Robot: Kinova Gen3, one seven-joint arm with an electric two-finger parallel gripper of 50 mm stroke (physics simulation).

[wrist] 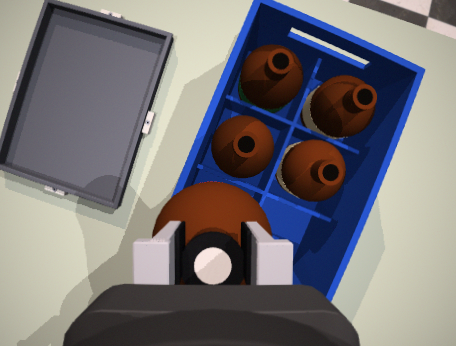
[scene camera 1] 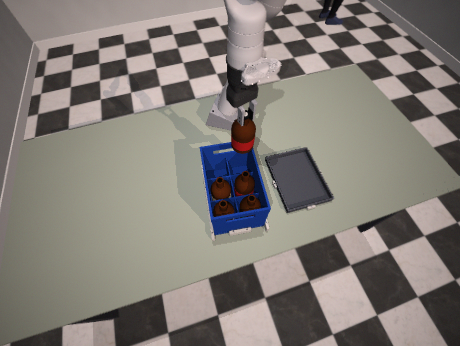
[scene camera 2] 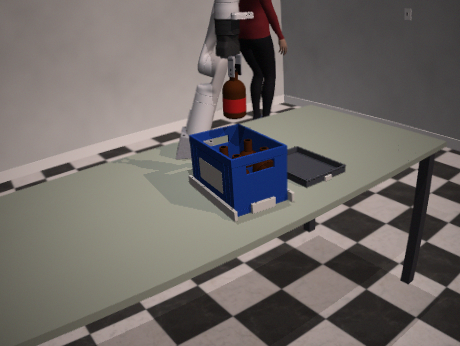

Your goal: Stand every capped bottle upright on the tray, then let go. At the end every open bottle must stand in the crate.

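Pixels of known places: gripper, fingertip midpoint: (wrist: 213, 243) (scene camera 1: 245, 120) (scene camera 2: 235, 75); arm's base, link origin: (scene camera 1: 227, 107).
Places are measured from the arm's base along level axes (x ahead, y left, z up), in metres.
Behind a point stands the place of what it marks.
Note:
My gripper (scene camera 1: 245, 116) @[x 0.333, y -0.077, z 0.282 m] (scene camera 2: 234, 70) @[x 0.333, y -0.077, z 0.282 m] (wrist: 213, 243) @[x 0.333, y -0.077, z 0.282 m] is shut on the neck of a brown capped bottle (scene camera 1: 243, 136) @[x 0.355, y -0.093, z 0.245 m] (scene camera 2: 234, 98) @[x 0.350, y -0.101, z 0.217 m] (wrist: 212, 207) @[x 0.348, y -0.074, z 0.262 m] with a red label. The bottle hangs upright above the robot-side end of the blue crate (scene camera 1: 240, 224) @[x 0.521, y -0.168, z -0.004 m] (scene camera 2: 260, 186) @[x 0.520, y -0.172, z -0.002 m] (wrist: 345, 250) @[x 0.308, y -0.211, z 0.099 m]. Its cap shows a white disc in the wrist view. Several open brown bottles stand in the crate, among them one with a green label (wrist: 270, 82) @[x 0.466, y -0.111, z 0.053 m], one in the compartment beside it (wrist: 240, 150) @[x 0.386, y -0.090, z 0.089 m], and two with pale labels (wrist: 340, 112) @[x 0.449, y -0.193, z 0.051 m] (wrist: 310, 165) @[x 0.386, y -0.170, z 0.054 m]. The dark grey tray (scene camera 1: 300, 180) @[x 0.431, y 0.144, z -0.069 m] (scene camera 2: 320, 167) @[x 0.474, y 0.176, z -0.069 m] (wrist: 85, 95) @[x 0.430, y 0.134, z -0.069 m] holds no bottle.
The crate and tray lie side by side on the pale green table (scene camera 1: 110, 200) @[x 0.212, y -0.595, z -0.075 m] (scene camera 2: 125, 235) @[x 0.354, y -0.535, z -0.074 m], a narrow gap between them. Small white blocks sit at the feet of both. The arm's base (scene camera 1: 220, 117) @[x 0.041, y -0.051, z -0.002 m] (scene camera 2: 184, 145) @[x 0.019, y -0.080, z -0.019 m] is behind the crate. A person (scene camera 2: 259, 50) stands beyond the table.

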